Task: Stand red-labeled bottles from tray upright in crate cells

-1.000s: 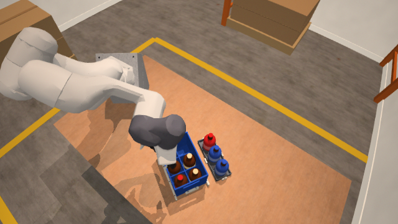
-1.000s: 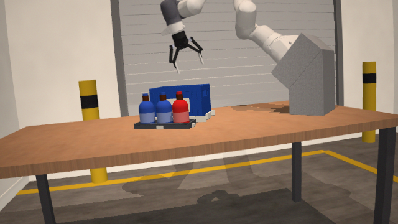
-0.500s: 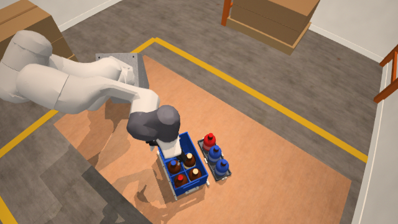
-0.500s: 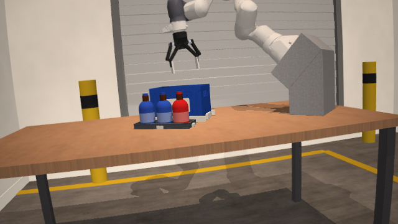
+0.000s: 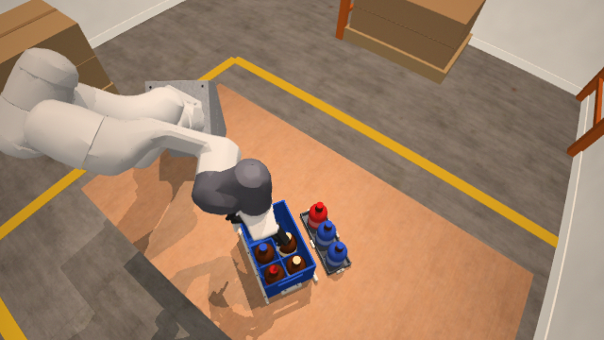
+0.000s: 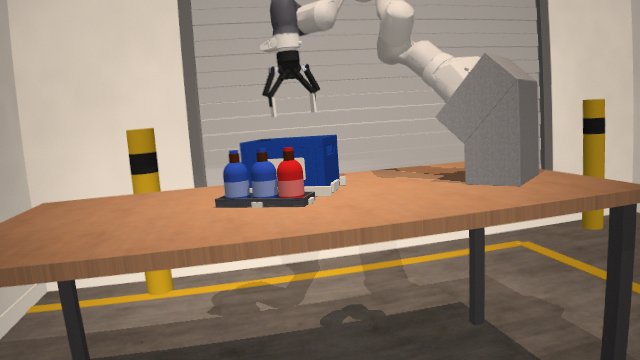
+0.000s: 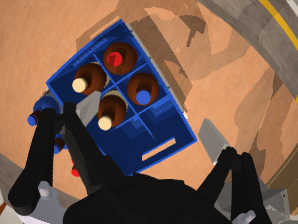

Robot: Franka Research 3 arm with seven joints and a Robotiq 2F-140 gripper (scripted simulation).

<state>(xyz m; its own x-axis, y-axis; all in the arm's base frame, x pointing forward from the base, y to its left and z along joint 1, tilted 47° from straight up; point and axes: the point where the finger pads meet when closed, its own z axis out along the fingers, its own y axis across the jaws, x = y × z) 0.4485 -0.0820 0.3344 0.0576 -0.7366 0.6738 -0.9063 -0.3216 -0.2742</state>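
Now: hand 250 mm to the right of the red-labeled bottle, 180 mm above it and 120 mm short of it. Also, from my hand: tray (250 mm below, 190 mm to the left, 180 mm ahead); then blue crate (180 mm below, 40 mm to the left, 40 mm ahead).
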